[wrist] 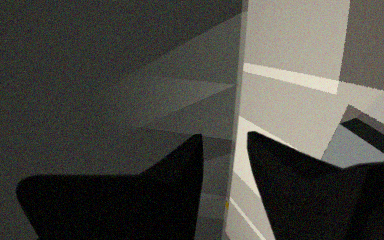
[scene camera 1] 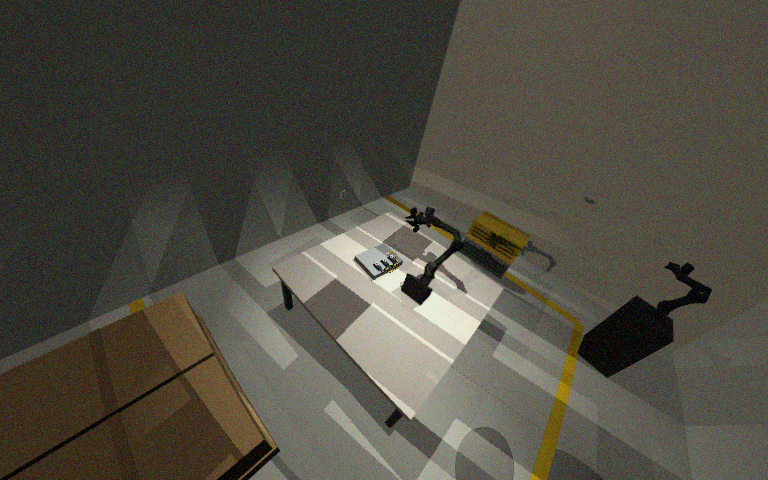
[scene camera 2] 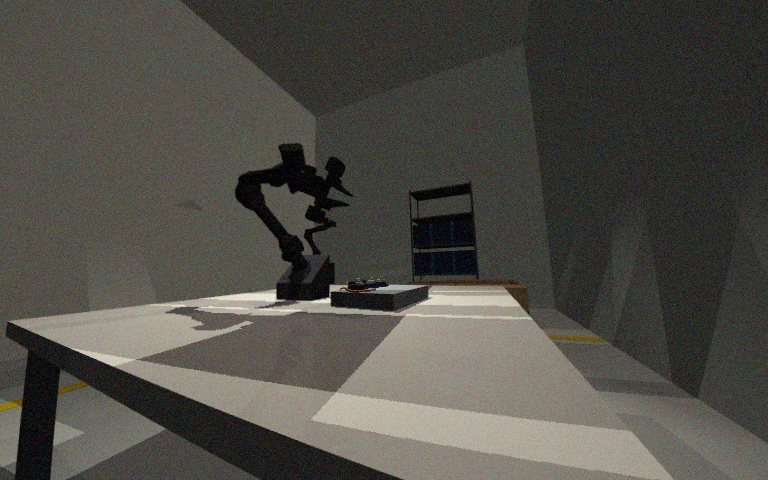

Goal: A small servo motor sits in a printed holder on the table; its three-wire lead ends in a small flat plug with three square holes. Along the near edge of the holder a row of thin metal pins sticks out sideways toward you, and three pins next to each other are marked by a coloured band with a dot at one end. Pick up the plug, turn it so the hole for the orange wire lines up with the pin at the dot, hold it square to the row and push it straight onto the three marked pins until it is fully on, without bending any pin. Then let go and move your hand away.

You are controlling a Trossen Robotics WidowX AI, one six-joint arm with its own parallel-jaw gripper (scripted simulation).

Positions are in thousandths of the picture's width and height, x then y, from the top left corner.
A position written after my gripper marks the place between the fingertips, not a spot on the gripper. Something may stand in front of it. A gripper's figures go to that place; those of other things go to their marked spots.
Scene:
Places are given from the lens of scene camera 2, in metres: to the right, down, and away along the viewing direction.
my gripper (scene camera 2: 456, 418): -0.09, -0.11, 0.62
printed holder (scene camera 2: 512, 620): 0.03, 0.16, 0.64

